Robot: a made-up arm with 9 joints. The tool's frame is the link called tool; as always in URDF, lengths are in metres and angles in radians. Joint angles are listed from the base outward.
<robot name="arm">
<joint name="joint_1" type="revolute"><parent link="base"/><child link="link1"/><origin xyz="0 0 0.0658"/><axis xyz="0 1 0"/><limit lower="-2.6" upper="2.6"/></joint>
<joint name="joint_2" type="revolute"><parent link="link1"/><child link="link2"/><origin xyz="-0.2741 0.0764 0.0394"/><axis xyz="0 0 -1"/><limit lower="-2.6" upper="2.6"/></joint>
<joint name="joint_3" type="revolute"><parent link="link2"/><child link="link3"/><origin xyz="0.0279 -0.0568 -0.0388"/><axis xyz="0 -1 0"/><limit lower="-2.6" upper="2.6"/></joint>
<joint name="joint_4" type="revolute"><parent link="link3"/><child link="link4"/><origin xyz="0.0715 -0.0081 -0.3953"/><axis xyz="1 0 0"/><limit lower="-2.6" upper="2.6"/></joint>
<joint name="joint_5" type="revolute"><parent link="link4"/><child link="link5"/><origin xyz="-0.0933 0.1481 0.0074"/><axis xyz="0 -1 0"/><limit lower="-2.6" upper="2.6"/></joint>
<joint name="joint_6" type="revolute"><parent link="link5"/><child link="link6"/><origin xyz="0.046 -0.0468 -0.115"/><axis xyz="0 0 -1"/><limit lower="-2.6" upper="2.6"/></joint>
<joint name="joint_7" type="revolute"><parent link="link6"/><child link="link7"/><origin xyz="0.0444 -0.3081 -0.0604"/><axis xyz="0 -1 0"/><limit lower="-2.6" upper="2.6"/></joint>
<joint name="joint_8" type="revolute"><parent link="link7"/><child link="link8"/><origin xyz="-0.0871 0.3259 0.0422"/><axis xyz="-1 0 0"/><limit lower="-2.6" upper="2.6"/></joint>
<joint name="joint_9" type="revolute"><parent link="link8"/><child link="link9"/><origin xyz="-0.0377 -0.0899 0.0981"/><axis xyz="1 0 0"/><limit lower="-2.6" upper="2.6"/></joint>
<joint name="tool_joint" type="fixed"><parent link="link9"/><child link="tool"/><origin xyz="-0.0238 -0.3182 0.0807"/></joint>
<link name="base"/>
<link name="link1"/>
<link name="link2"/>
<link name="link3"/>
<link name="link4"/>
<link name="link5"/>
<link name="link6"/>
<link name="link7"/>
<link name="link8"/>
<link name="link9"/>
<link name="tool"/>
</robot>
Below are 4 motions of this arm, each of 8 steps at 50 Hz.
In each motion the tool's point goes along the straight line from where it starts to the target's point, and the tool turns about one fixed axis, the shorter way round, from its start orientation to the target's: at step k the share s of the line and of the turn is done. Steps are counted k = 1, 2, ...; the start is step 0. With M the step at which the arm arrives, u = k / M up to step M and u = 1 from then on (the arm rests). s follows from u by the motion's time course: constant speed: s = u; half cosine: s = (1 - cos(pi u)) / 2; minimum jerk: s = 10 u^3 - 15 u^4 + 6 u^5.
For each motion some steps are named. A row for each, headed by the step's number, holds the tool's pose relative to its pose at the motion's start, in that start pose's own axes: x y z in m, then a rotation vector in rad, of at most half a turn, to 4 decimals.
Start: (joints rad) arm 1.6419 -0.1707 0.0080 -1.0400 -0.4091 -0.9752 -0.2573 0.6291 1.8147
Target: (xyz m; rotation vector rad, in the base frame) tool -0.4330 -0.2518 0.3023 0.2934 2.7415 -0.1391
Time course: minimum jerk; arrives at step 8
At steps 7, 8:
7: 0.0039 -0.0060 -0.0364 0.0672 -0.0483 0.1034
8: 0.0039 -0.0061 -0.0370 0.0683 -0.0491 0.1051

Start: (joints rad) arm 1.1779 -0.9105 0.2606 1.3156 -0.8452 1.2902 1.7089 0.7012 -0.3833
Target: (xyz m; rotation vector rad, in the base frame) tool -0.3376 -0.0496 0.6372 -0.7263 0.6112 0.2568
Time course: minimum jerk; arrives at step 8
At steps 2, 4, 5, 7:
2: -0.0004 0.0054 0.0007 -0.0014 0.0036 -0.0088
4: -0.0017 0.0259 0.0032 -0.0070 0.0175 -0.0423
5: -0.0025 0.0375 0.0046 -0.0101 0.0254 -0.0613
7: -0.0034 0.0509 0.0063 -0.0137 0.0345 -0.0833

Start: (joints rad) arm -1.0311 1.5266 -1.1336 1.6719 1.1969 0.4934 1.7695 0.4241 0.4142
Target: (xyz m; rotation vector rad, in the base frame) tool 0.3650 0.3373 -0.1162 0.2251 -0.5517 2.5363
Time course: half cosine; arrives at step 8
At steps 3, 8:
3: -0.0066 0.0157 0.0062 -0.0148 0.0198 -0.0375
8: -0.0214 0.0509 0.0202 -0.0478 0.0641 -0.1216

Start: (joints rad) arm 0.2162 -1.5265 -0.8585 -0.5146 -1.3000 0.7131 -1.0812 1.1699 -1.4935
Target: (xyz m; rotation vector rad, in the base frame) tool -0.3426 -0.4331 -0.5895 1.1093 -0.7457 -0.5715
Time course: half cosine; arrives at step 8
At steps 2, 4, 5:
2: 0.0028 -0.0011 -0.0125 0.0195 0.0087 0.0065
4: 0.0094 -0.0037 -0.0428 0.0665 0.0296 0.0221
5: 0.0130 -0.0051 -0.0592 0.0919 0.0410 0.0305

